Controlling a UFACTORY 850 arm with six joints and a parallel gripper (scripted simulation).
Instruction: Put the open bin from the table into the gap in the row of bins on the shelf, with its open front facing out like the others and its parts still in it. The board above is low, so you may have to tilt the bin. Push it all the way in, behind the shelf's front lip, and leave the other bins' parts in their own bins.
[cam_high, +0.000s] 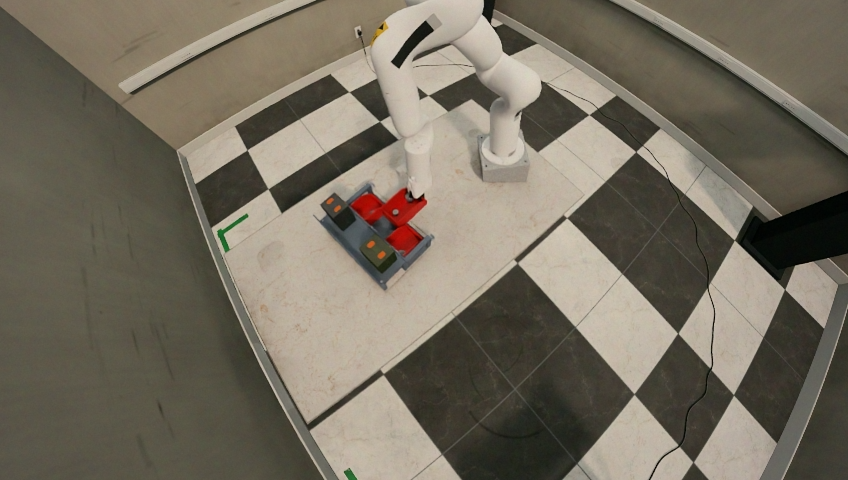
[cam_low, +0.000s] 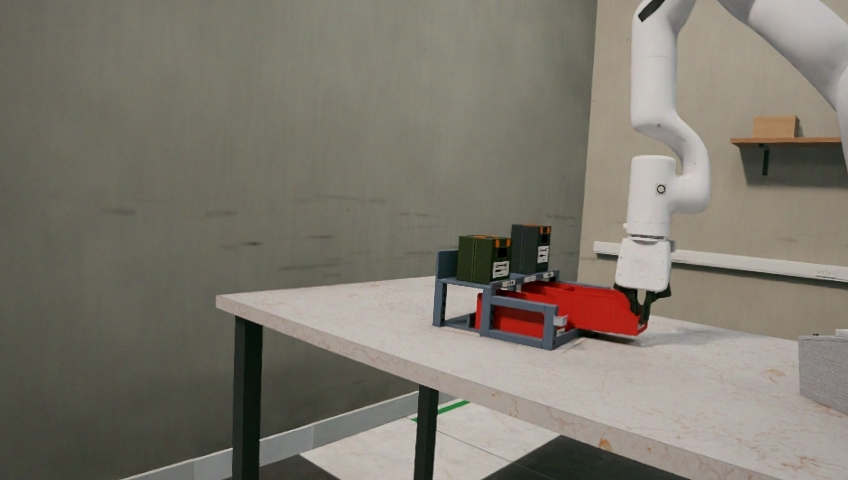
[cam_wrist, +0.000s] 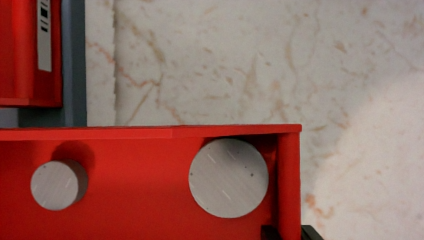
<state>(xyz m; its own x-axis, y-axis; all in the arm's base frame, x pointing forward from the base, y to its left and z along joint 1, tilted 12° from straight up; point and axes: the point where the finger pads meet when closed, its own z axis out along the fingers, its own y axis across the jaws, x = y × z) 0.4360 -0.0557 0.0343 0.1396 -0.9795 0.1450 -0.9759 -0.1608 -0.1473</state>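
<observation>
Now: hand 3 cm short of the large grey disc, 3 cm to the left of it and 3 cm above it. From my hand the other things lie so: red open bin: 8 cm ahead, 1 cm below; then grey-blue shelf: 24 cm ahead, 2 cm to the left; then dark grey box: 32 cm ahead, 9 cm to the right, 10 cm above.
</observation>
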